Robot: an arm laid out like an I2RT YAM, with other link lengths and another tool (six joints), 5 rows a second.
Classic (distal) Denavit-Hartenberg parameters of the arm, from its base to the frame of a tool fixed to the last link. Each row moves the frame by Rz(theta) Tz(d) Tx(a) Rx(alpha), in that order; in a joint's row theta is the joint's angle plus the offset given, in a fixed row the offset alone. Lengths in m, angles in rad.
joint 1: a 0.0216, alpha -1.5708, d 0.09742, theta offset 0
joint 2: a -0.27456, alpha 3.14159, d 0, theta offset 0
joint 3: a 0.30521, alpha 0, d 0, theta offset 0.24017
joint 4: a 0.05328, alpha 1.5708, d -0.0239, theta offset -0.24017
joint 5: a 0, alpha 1.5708, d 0.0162, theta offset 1.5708
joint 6: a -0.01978, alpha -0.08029, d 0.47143, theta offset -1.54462
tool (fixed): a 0, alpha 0, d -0.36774, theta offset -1.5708
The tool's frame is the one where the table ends.
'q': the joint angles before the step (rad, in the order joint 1, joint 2, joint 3, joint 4, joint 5, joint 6). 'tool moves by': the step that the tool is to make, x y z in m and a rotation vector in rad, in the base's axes. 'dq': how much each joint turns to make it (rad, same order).
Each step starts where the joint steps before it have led.
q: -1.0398 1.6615 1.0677 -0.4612 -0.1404 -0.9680
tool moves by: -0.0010 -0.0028 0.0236 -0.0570 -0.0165 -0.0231
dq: -0.0005 -0.0533 0.0181 -0.0124 0.0242 0.0118
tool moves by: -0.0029 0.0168 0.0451 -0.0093 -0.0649 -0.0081
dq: 0.0026 -0.1165 0.0276 -0.0981 -0.0363 0.0380
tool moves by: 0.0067 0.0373 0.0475 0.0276 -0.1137 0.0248
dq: 0.0430 -0.1322 0.0249 -0.1048 -0.0778 0.0830
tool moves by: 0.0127 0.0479 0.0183 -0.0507 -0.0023 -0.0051
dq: 0.1544 -0.1231 -0.0405 -0.0234 0.1253 0.1043
